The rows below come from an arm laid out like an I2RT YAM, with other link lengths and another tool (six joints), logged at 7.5 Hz.
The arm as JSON. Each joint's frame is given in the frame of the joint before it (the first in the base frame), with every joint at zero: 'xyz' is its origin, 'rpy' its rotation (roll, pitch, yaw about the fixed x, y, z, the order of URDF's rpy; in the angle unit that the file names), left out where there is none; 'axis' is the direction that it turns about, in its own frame. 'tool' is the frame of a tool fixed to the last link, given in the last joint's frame.
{
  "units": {
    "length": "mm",
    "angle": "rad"
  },
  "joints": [
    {
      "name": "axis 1",
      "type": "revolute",
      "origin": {
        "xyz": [
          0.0,
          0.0,
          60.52
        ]
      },
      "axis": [
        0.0,
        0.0,
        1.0
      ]
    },
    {
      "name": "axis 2",
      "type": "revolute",
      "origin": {
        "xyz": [
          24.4,
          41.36,
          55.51
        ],
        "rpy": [
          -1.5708,
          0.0,
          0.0
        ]
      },
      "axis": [
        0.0,
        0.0,
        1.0
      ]
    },
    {
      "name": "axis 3",
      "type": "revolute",
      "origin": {
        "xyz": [
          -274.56,
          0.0,
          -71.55
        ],
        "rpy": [
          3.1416,
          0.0,
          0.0
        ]
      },
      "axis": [
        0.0,
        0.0,
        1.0
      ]
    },
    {
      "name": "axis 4",
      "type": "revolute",
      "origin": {
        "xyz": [
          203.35,
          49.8,
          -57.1
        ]
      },
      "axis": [
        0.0,
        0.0,
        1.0
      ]
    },
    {
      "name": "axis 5",
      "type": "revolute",
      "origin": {
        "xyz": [
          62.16,
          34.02,
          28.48
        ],
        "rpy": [
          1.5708,
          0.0,
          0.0
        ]
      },
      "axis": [
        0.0,
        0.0,
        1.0
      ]
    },
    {
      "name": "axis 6",
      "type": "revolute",
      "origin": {
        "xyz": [
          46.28,
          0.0,
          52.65
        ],
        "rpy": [
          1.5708,
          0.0,
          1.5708
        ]
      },
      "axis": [
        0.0,
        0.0,
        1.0
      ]
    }
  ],
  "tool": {
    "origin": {
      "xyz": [
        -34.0,
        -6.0,
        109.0
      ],
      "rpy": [
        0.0,
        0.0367,
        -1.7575
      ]
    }
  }
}
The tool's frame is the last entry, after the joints.
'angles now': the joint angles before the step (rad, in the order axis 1, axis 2, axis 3, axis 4, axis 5, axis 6). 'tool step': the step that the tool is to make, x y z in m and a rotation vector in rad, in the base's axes. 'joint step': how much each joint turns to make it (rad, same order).
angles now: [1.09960, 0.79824, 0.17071, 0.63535, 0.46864, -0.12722]
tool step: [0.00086, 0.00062, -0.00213, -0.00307, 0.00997, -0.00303]
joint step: [-0.00002, 0.01064, 0.00002, -0.00044, 0.00302, 0.00839]
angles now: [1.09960, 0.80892, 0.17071, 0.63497, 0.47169, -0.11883]
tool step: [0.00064, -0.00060, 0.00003, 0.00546, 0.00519, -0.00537]
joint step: [-0.00006, -0.00002, 0.00001, -0.00118, 0.00528, 0.00801]
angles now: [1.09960, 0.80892, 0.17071, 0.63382, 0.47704, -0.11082]
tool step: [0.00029, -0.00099, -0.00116, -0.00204, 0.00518, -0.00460]
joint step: [0.00004, -0.00382, -0.00001, -0.00992, 0.00461, 0.00420]
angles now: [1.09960, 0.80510, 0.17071, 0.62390, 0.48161, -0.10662]
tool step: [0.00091, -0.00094, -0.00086, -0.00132, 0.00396, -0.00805]
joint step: [-0.00001, 0.00000, 0.00001, -0.00458, 0.00800, 0.00343]
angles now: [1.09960, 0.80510, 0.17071, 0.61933, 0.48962, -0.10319]
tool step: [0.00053, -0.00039, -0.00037, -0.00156, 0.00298, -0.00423]
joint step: [-0.00002, -0.00003, 0.00191, -0.00576, 0.00418, 0.00229]
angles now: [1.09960, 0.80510, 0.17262, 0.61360, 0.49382, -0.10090]
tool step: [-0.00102, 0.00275, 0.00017, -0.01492, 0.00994, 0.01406]
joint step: [-0.00003, 0.00116, 0.02134, -0.03887, -0.01414, 0.00191]
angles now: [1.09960, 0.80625, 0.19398, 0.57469, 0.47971, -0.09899]
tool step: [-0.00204, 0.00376, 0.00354, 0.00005, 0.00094, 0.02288]
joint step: [-0.00004, 0.00113, 0.01872, -0.01796, -0.02294, -0.00001]
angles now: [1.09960, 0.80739, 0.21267, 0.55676, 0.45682, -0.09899]
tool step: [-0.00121, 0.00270, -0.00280, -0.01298, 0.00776, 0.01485]
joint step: [0.00001, 0.01180, 0.00303, -0.00648, -0.01487, 0.00038]
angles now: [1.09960, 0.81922, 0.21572, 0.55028, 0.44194, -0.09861]
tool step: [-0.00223, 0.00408, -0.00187, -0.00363, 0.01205, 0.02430]
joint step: [0.00005, 0.01488, 0.00342, -0.00075, -0.02475, 0.00840]
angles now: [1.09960, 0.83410, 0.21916, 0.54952, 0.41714, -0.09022]
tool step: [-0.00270, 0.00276, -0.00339, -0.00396, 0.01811, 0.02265]
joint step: [0.00003, 0.00836, 0.00000, -0.00881, -0.02361, 0.01374]
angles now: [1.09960, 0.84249, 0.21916, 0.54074, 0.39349, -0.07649]
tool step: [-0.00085, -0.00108, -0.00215, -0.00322, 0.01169, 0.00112]
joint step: [0.00000, -0.00798, 0.00001, -0.01982, -0.00191, 0.00955]
